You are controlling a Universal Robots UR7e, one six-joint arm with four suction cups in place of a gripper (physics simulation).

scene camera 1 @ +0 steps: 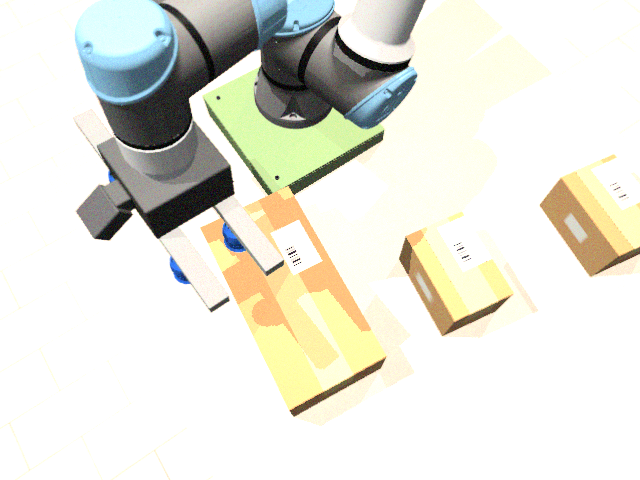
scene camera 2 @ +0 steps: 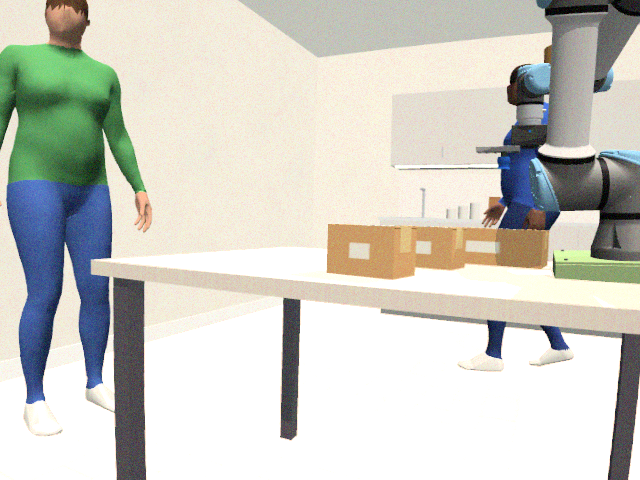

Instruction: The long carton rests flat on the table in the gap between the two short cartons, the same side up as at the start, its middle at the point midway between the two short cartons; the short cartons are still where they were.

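Frame: origin at the arm's base, x left, y back, z up, level; millimetres.
Seen in the pictures: end effector, tool point: (scene camera 2: 528, 168); arm's base, origin of the base link: (scene camera 1: 294, 94) (scene camera 2: 627, 257).
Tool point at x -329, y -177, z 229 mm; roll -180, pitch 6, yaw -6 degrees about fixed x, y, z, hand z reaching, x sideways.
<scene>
Offsets run from my tool point to a thing's top centre.
The long carton @[dx +57, dy -111, dz -178 mm] (scene camera 1: 315, 315) (scene camera 2: 522, 253) lies flat on the table (scene camera 2: 310, 287), with a barcode label on top. It is outside the gap, left of both short cartons in scene camera 1. The nearer short carton @[dx +270, dy -261, dz -178 mm] (scene camera 1: 467, 291) (scene camera 2: 442, 248) stands upright to its right. The other short carton @[dx +523, dy -363, dz -178 mm] (scene camera 1: 594, 250) (scene camera 2: 382, 253) stands farther right, partly cut off in scene camera 1. The gap lies between these two. My suction gripper (scene camera 1: 168, 206) (scene camera 2: 504, 163) is off and holds nothing. It hangs well above the table, up and left of the long carton's middle in scene camera 1, its cups clear of the carton.
The green base plate (scene camera 1: 310, 149) (scene camera 2: 578, 269) under the arm is close to the long carton's back end. A person in green (scene camera 2: 62, 118) stands at the left beyond the table. A person in blue (scene camera 2: 516, 180) stands behind the arm in scene camera 2.
</scene>
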